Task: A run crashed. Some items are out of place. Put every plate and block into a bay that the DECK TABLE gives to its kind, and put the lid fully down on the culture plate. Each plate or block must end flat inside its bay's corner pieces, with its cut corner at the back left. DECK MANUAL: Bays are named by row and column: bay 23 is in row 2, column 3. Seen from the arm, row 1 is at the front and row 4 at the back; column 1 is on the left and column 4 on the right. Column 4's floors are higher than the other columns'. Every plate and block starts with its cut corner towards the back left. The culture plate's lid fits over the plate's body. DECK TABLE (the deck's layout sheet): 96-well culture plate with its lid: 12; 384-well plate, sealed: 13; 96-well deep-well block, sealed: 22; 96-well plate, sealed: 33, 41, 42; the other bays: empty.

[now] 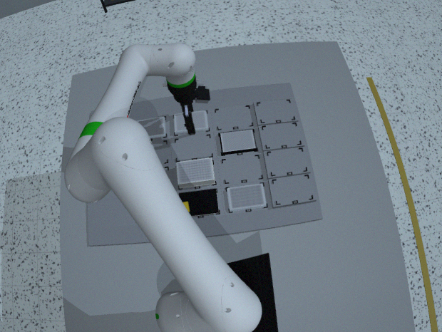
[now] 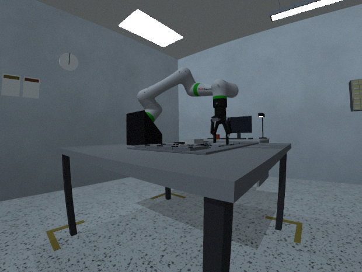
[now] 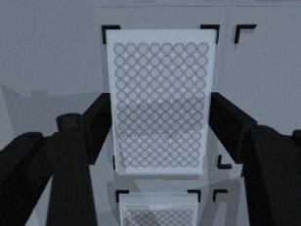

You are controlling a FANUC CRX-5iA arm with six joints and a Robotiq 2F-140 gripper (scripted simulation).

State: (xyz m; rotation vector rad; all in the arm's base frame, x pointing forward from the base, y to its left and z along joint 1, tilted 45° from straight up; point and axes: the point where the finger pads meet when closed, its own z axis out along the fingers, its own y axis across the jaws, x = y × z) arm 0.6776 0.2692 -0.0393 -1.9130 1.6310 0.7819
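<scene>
My gripper is now 20 mm above the 96-well plate. Also, from my hand: white plate: 20 mm behind, 160 mm to the left, 20 mm below; then deep-well block: 210 mm behind, 20 mm to the right, 10 mm below; then dark-sided plate: 90 mm behind, 180 mm to the right, 20 mm below.
</scene>
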